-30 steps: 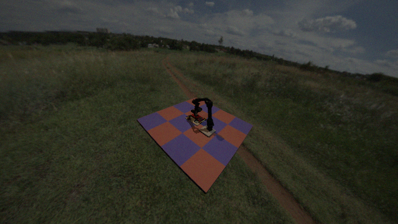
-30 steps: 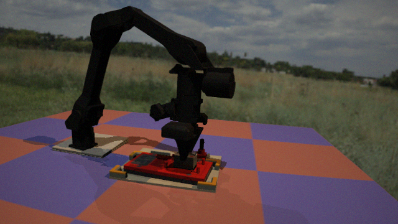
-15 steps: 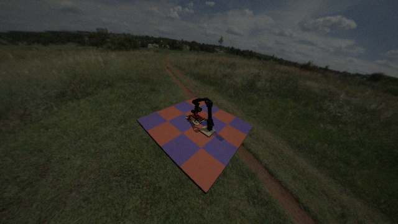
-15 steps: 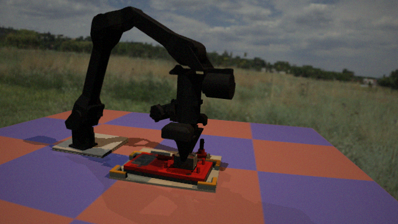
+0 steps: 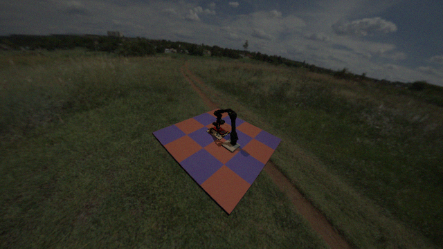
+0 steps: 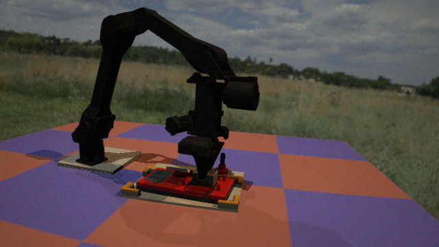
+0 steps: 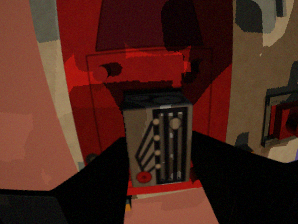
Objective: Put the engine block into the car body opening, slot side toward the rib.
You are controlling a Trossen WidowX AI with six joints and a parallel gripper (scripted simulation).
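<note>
The tan fixture plate is 4 cm behind my gripper tip, 2 cm to the left of it and 3 cm below it. Also, from my gripper tip: engine block (1 cm below); then black lever post (13 cm to the left, 1 cm below).
</note>
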